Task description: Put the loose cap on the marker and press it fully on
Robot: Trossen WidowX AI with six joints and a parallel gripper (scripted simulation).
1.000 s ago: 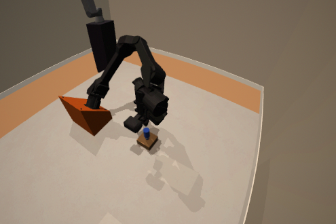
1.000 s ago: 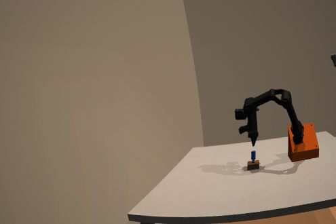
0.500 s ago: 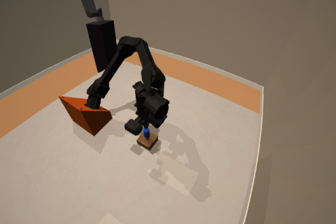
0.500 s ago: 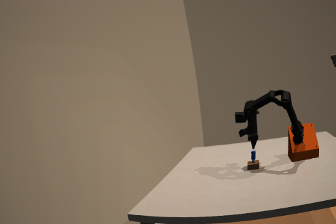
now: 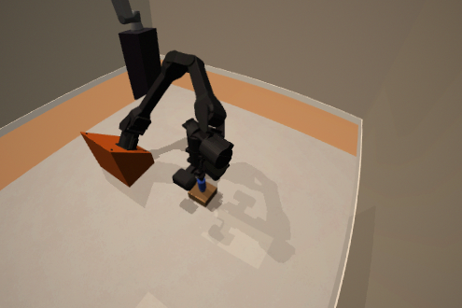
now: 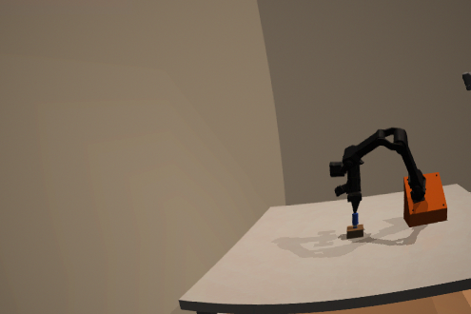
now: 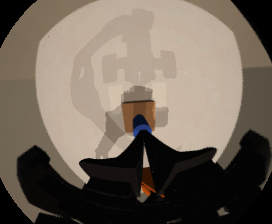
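Right now the blue cap is 20 mm below my gripper tip. From my gripper tip the other things lie so: brown holder block (80 mm below); blue marker (30 mm below).
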